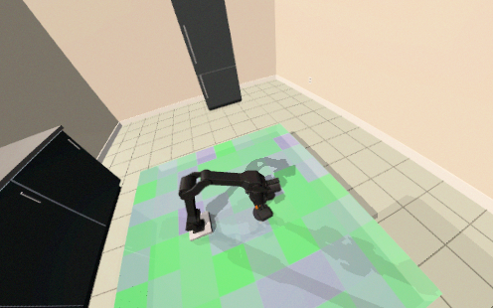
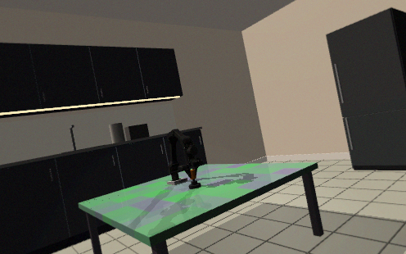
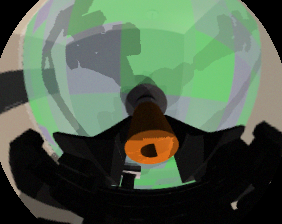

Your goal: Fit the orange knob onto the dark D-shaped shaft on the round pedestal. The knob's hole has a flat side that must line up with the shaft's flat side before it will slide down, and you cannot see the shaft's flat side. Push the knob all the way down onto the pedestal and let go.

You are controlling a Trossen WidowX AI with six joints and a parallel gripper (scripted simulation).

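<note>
Now: the orange knob 20 mm above my gripper tip. Round my gripper tip: dark round pedestal 40 mm below.
</note>
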